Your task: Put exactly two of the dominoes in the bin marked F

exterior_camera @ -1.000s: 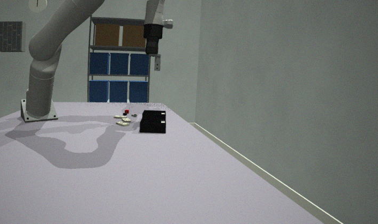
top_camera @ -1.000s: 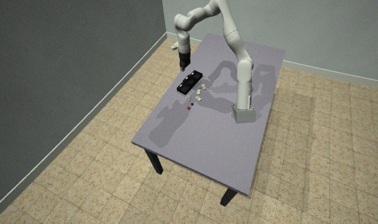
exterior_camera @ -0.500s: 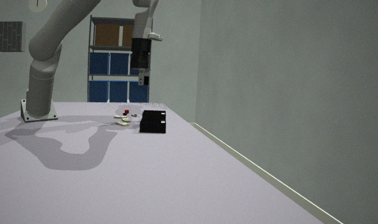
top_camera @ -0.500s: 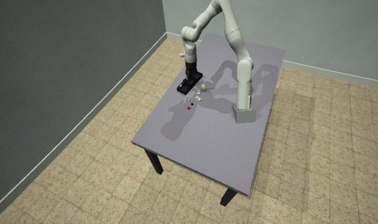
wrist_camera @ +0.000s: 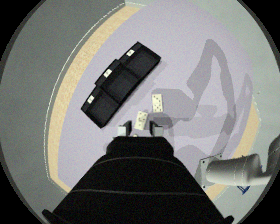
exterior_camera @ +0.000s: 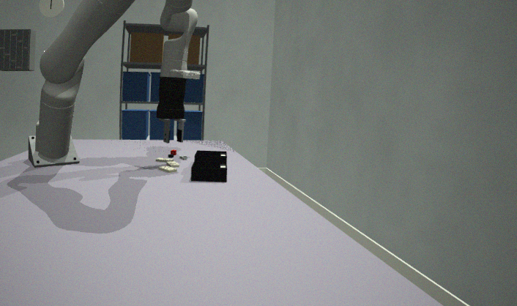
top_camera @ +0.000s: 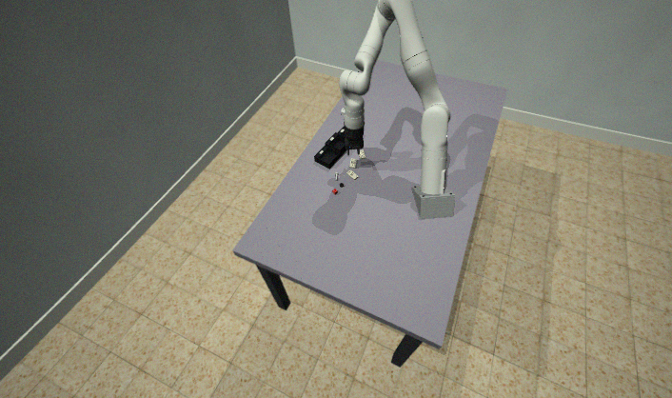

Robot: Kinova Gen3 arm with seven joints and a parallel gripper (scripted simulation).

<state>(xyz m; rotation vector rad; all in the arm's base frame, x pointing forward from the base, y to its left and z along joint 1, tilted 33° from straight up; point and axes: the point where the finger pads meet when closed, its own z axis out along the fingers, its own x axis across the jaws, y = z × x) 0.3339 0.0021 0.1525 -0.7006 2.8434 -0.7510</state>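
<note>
The pale domino lies 8 cm below my hand. From my hand the other things lie so: black piece (1 cm ahead, 14 cm to the left, 8 cm below); grey bolt (4 cm ahead, 9 cm to the left, 8 cm below); red piece (2 cm ahead, 18 cm to the left, 8 cm below).
</note>
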